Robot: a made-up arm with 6 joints. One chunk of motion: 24 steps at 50 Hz.
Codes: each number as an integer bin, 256 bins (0 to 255) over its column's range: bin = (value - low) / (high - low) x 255, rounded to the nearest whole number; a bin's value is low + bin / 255 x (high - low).
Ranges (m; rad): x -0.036..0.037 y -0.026..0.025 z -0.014..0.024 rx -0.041..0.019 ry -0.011..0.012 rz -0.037..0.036
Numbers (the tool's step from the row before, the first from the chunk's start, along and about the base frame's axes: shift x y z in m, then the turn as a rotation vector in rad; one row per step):
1: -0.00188 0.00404 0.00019 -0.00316 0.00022 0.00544
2: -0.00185 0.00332 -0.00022 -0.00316 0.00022 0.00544
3: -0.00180 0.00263 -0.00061 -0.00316 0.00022 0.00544
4: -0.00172 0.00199 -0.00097 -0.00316 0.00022 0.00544
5: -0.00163 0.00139 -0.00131 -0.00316 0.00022 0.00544
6: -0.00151 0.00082 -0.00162 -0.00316 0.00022 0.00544
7: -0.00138 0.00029 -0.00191 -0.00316 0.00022 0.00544
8: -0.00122 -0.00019 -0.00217 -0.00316 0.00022 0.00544
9: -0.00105 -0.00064 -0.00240 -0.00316 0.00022 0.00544
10: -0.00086 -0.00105 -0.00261 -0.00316 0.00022 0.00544
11: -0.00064 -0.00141 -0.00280 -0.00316 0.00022 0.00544
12: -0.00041 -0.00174 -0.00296 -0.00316 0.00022 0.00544
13: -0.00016 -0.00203 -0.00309 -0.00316 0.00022 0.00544
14: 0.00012 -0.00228 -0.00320 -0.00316 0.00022 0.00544
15: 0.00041 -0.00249 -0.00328 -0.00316 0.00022 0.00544
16: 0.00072 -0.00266 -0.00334 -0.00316 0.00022 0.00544
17: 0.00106 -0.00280 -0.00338 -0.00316 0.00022 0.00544
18: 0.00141 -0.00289 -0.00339 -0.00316 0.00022 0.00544
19: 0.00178 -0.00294 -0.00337 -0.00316 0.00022 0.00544
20: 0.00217 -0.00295 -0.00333 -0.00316 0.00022 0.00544
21: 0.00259 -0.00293 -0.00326 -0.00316 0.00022 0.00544
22: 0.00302 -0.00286 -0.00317 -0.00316 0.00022 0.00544
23: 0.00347 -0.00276 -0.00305 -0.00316 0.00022 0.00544
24: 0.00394 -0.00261 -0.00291 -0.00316 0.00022 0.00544
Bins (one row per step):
1: 119 150 95 161 124 148
2: 119 147 92 161 124 148
3: 119 143 90 161 124 148
4: 120 140 87 161 124 148
5: 120 137 85 161 124 148
6: 120 134 83 161 124 148
7: 121 131 81 161 124 148
8: 121 129 79 161 124 148
9: 122 127 78 161 124 148
10: 123 125 76 161 124 148
11: 124 123 75 161 124 148
12: 124 121 74 161 124 148
13: 125 120 73 161 124 148
14: 126 119 72 161 124 148
15: 127 118 72 161 124 148
16: 128 117 72 161 124 148
17: 129 116 71 161 124 148
18: 131 116 71 161 124 148
19: 132 115 71 161 124 148
20: 133 115 72 161 124 148
21: 135 115 72 161 124 148
22: 136 116 73 161 124 148
23: 138 116 73 161 124 148
24: 140 117 74 161 124 148

